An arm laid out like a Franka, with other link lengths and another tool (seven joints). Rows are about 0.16 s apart.
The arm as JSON. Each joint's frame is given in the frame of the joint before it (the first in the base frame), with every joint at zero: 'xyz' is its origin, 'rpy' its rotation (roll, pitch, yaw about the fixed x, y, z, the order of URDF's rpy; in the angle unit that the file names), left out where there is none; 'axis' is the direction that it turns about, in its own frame. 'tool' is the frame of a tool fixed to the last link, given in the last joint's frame.
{
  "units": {
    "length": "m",
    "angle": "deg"
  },
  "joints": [
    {
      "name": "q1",
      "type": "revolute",
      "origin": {
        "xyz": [
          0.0,
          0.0,
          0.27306
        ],
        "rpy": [
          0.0,
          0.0,
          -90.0
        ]
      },
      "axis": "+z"
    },
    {
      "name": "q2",
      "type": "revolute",
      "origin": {
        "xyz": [
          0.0,
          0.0,
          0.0
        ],
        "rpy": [
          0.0,
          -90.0,
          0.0
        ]
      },
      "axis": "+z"
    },
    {
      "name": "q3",
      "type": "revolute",
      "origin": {
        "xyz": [
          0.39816,
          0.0,
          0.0
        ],
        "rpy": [
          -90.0,
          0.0,
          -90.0
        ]
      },
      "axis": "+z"
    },
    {
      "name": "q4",
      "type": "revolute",
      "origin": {
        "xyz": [
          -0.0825,
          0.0,
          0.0
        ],
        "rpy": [
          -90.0,
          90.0,
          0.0
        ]
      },
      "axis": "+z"
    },
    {
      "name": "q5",
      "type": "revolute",
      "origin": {
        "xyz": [
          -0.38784,
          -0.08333,
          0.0
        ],
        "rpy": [
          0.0,
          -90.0,
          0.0
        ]
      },
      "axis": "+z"
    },
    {
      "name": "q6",
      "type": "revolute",
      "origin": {
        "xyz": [
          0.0,
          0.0,
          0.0
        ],
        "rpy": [
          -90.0,
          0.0,
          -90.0
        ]
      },
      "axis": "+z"
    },
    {
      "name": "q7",
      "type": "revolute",
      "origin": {
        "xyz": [
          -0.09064,
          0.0,
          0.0
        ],
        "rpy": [
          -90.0,
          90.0,
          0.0
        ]
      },
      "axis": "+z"
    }
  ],
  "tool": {
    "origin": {
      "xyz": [
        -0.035,
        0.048,
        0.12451
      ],
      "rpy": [
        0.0,
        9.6,
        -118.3
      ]
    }
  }
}
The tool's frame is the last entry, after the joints.
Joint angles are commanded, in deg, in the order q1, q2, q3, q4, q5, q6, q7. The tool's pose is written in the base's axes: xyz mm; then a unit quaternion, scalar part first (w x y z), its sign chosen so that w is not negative. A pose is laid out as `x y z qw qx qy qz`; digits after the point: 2 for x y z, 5 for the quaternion.
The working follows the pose.
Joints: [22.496 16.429 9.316 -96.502 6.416 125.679 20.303]
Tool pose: 648.34 332.50 458.46 0.01588 -0.31281 0.94733 0.06686
Where each joint sits with the arm in this pose, in the base's axes (m; each line is computed from the numbers above, not from the rounded line before):
q1: 0.0000 0.0000 0.2731
q2: 0.0000 0.0000 0.2731
q3: 0.1040 0.0431 0.6550
q4: 0.1711 0.0853 0.6319
q5: 0.5020 0.2915 0.5590
q6: 0.5020 0.2915 0.5590
q7: 0.5808 0.3317 0.5788
the tool: 0.6483 0.3325 0.4585

